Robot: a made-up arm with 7 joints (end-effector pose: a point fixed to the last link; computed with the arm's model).
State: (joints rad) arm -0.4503 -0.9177 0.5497 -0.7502 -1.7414 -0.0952 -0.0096
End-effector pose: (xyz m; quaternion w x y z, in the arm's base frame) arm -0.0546 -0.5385 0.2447 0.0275 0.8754 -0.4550 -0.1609
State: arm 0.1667 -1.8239 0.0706 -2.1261 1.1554 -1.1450 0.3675
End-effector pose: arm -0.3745 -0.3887 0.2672 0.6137 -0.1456 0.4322 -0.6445
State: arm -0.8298 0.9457 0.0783 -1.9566 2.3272 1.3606 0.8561
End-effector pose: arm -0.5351 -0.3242 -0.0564 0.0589 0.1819 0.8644 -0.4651
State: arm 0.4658 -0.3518 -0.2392 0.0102 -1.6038 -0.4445 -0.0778
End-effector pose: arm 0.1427 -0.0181 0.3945 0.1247 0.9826 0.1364 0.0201
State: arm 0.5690 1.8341 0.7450 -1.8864 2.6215 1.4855 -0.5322
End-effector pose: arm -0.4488 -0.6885 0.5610 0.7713 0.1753 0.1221 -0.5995
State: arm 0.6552 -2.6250 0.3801 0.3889 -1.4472 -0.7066 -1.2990
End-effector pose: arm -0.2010 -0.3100 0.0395 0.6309 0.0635 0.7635 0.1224
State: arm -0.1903 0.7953 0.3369 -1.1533 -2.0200 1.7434 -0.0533
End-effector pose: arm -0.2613 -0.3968 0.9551 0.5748 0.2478 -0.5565 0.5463
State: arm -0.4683 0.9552 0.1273 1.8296 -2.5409 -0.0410 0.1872
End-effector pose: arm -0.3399 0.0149 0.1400 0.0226 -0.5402 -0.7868 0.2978
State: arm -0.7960 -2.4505 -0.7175 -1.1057 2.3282 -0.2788 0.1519
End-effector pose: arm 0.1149 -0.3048 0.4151 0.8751 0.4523 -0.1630 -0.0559
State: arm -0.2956 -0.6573 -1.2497 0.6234 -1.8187 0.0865 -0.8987
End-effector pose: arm 0.2394 -0.0737 0.5882 0.1668 -0.9042 0.0417 -0.3910
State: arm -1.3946 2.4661 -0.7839 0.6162 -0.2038 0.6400 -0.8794
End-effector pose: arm 0.1963 0.1394 0.3503 0.6723 0.2679 0.1505 0.6735
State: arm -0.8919 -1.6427 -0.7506 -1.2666 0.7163 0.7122 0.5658
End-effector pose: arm 0.0002 0.0819 0.1546 0.7990 -0.5606 -0.0447 0.2131
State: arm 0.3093 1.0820 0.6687 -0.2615 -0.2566 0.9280 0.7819
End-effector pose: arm -0.2554 -0.5632 0.4806 0.5753 0.3002 0.0415 -0.7597
